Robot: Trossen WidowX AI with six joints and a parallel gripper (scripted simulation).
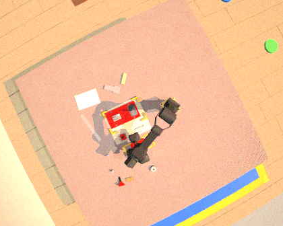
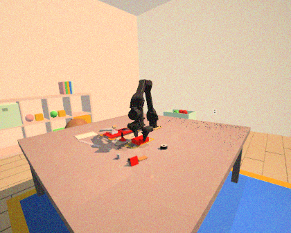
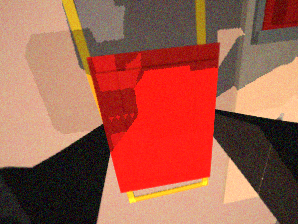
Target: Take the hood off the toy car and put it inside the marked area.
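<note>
The red hood is 10 mm above my gripper tip. From my gripper tip the other things lie so: grey rod: 230 mm ahead, 240 mm to the right, 10 mm below; small wheel: 10 mm behind, 170 mm to the left; orange piece: 160 mm ahead, 170 mm to the left, 10 mm below.
</note>
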